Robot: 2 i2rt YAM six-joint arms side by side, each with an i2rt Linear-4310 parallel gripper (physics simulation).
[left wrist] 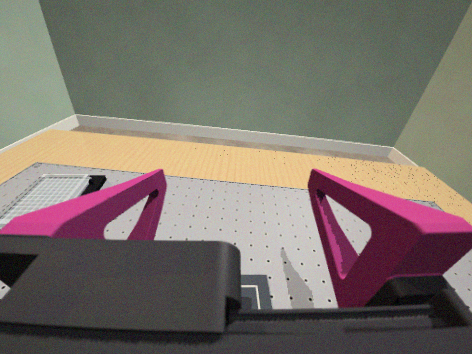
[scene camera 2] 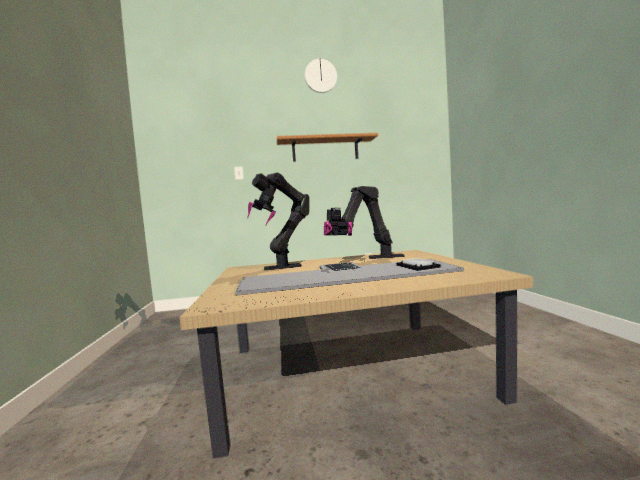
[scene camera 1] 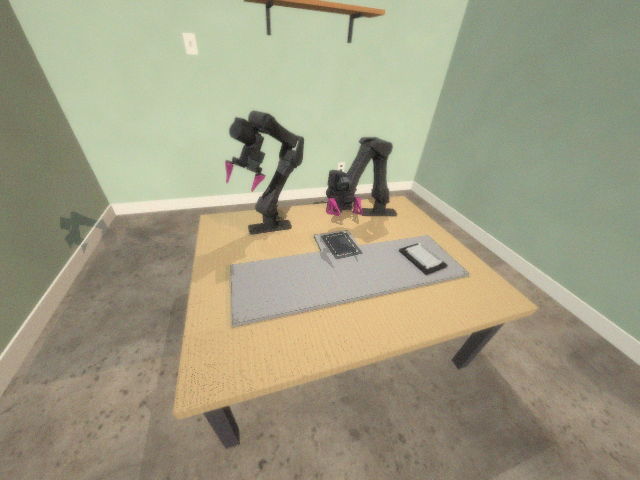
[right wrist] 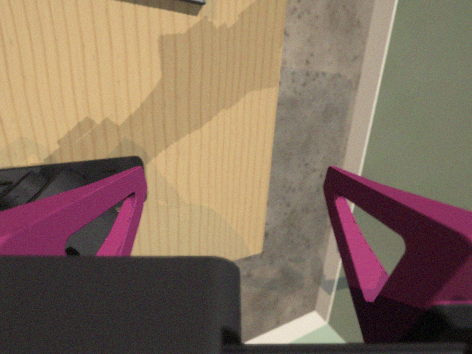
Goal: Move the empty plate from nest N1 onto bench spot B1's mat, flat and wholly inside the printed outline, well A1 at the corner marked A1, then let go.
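Frame: origin at the left arm's base, x ahead, y right, z down, level; centimetres.
Where they show: left gripper, fingertip midpoint: (left wrist: 237, 177) (scene camera 2: 341, 228) (scene camera 1: 351, 214); right gripper, fingertip midpoint: (scene camera 2: 256, 221) (scene camera 1: 239, 187) (right wrist: 235, 176); left arm's base, origin of the base link: (scene camera 2: 386, 256) (scene camera 1: 378, 212); right arm's base, origin of the base link: (scene camera 2: 282, 267) (scene camera 1: 270, 227) (right wrist: 64, 189).
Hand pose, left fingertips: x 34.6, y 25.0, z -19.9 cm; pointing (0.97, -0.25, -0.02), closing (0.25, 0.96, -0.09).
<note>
Things, the pixels of their top centre, and the offset from my left fingertips. "spot": a spot on its surface instead. Level surfaces: height alone.
- clear-white plate, middle of its top: (left wrist: 45, 195) (scene camera 1: 424, 254) (scene camera 2: 417, 260) dy -32.8, dx +5.7, dz +16.0 cm
- black nest, surface spot: (left wrist: 95, 186) spot: dy -29.0, dx +11.7, dz +17.5 cm
- dark mat, its level: dz +18.5 cm
- grey perforated board, its level: dz +18.7 cm
- wooden table, its level: dz +20.0 cm
The clear-white plate (scene camera 1: 424, 255) (scene camera 2: 419, 262) (left wrist: 47, 192) sits in the black nest (scene camera 1: 437, 268) (left wrist: 95, 186) at the right end of the grey board in scene camera 1. The dark mat (scene camera 1: 341, 244) (scene camera 2: 342, 266) with a printed white outline lies at the board's back edge; its corner (left wrist: 265, 287) shows in the left wrist view. The corner mark A1 cannot be read. My left gripper (scene camera 1: 345, 212) (scene camera 2: 338, 228) (left wrist: 237, 177) is open and empty, above and behind the mat, apart from the plate. My right gripper (scene camera 1: 240, 187) (scene camera 2: 258, 221) (right wrist: 235, 176) is open and empty, high above the table's left side.
The grey perforated board (scene camera 1: 289, 289) (scene camera 2: 289, 281) lies on the wooden table (scene camera 1: 310, 346) (scene camera 2: 361, 297). The right arm's dark base (scene camera 1: 269, 227) (right wrist: 100, 165) stands behind the board's left part, and the left arm's base (scene camera 1: 379, 212) stands behind its right part. A wall shelf (scene camera 1: 320, 6) (scene camera 2: 327, 138) hangs behind.
</note>
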